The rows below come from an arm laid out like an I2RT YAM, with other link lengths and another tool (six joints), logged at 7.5 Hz.
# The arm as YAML. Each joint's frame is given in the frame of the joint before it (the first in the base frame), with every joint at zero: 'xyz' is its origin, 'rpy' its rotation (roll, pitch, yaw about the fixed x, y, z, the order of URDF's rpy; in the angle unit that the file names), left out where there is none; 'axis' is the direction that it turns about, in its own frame. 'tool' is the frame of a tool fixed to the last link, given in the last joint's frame.
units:
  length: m
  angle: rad
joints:
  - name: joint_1
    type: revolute
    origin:
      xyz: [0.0, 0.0, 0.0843]
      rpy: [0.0, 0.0, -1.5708]
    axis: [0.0, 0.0, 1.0]
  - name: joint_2
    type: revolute
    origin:
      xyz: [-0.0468, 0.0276, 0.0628]
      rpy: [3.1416, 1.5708, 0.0]
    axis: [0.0, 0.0, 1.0]
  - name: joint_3
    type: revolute
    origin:
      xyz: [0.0, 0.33, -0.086]
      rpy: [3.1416, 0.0, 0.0]
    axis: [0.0, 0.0, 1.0]
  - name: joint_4
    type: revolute
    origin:
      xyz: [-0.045, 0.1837, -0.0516]
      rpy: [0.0, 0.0, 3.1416]
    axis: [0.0, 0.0, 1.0]
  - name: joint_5
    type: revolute
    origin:
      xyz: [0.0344, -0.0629, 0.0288]
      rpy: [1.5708, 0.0, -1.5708]
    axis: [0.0, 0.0, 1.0]
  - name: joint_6
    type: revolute
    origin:
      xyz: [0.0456, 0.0, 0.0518]
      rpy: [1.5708, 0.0, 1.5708]
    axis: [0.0, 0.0, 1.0]
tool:
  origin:
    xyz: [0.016, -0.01, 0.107]
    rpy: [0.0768, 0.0, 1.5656]
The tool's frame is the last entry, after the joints.
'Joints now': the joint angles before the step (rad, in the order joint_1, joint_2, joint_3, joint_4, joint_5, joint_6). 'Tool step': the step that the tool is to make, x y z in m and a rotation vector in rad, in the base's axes. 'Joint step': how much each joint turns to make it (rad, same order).
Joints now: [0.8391, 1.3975, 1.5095, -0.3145, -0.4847, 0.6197]
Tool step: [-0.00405, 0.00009, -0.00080, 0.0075, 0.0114, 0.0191]
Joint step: [0.0000, -0.0061, -0.0123, 0.0092, -0.0214, 0.0107]
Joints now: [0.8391, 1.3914, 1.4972, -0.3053, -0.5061, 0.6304]
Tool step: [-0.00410, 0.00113, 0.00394, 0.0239, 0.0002, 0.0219]
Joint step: [0.0015, -0.0062, -0.0092, 0.0275, -0.0230, 0.0138]
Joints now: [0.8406, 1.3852, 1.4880, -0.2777, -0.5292, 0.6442]
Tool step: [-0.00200, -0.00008, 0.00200, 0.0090, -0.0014, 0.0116]
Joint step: [-0.0015, -0.0031, -0.0015, 0.0076, -0.0137, 0.0031]
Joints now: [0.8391, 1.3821, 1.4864, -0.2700, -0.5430, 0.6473]
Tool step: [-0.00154, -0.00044, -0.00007, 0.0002, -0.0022, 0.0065]
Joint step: [0.0000, -0.0031, -0.0031, 0.0001, -0.0062, -0.0030]
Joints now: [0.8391, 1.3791, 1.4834, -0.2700, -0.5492, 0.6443]
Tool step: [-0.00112, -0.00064, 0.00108, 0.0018, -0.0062, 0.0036]
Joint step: [0.0000, -0.0031, 0.0000, -0.0001, -0.0030, -0.0046]
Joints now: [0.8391, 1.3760, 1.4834, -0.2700, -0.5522, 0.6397]
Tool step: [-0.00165, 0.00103, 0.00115, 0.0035, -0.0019, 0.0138]
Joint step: [0.0000, 0.0015, 0.0031, 0.0015, -0.0138, -0.0015]
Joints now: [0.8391, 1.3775, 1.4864, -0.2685, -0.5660, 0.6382]
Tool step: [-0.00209, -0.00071, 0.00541, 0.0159, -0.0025, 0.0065]
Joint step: [0.0000, -0.0046, 0.0077, 0.0062, -0.0078, 0.0091]
